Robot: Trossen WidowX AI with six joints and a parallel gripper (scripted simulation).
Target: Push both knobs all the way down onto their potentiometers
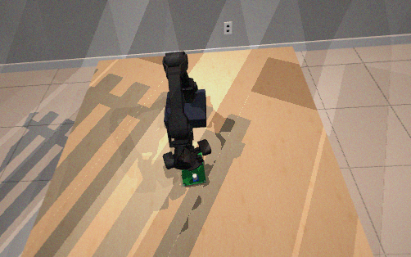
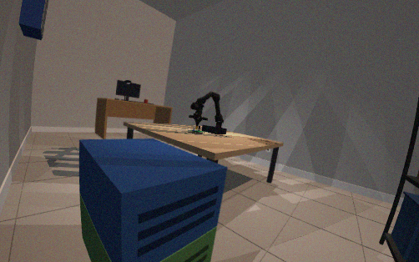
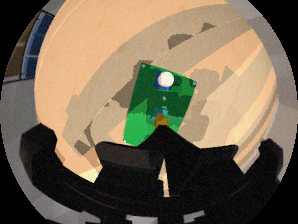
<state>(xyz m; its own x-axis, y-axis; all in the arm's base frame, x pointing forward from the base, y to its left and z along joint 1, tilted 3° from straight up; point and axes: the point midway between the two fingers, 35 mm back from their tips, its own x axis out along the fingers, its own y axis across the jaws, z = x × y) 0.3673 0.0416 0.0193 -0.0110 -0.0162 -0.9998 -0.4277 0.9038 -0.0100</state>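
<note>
Now: the orange knob 1 cm below my gripper tip.
</note>
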